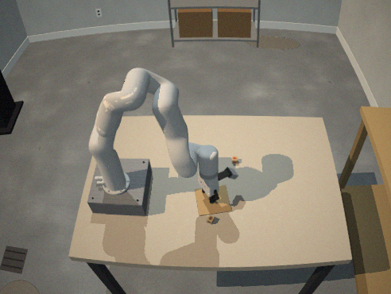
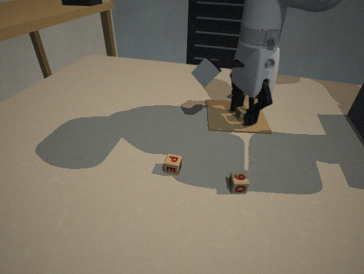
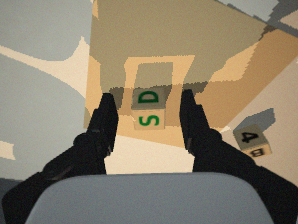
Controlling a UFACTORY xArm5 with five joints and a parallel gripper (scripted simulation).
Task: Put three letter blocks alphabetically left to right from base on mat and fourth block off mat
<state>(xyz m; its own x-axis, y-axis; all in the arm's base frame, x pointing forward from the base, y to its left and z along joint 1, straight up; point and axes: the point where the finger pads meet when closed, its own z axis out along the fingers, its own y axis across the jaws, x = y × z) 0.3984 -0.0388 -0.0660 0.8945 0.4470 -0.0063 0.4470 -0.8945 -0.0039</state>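
My gripper is now 10 mm above the green-marked block. The rest, counted from my hand: tan mat 20 mm to the right, 20 mm below, 10 mm ahead; then red-marked block 210 mm to the left, 20 mm ahead, 10 mm below.
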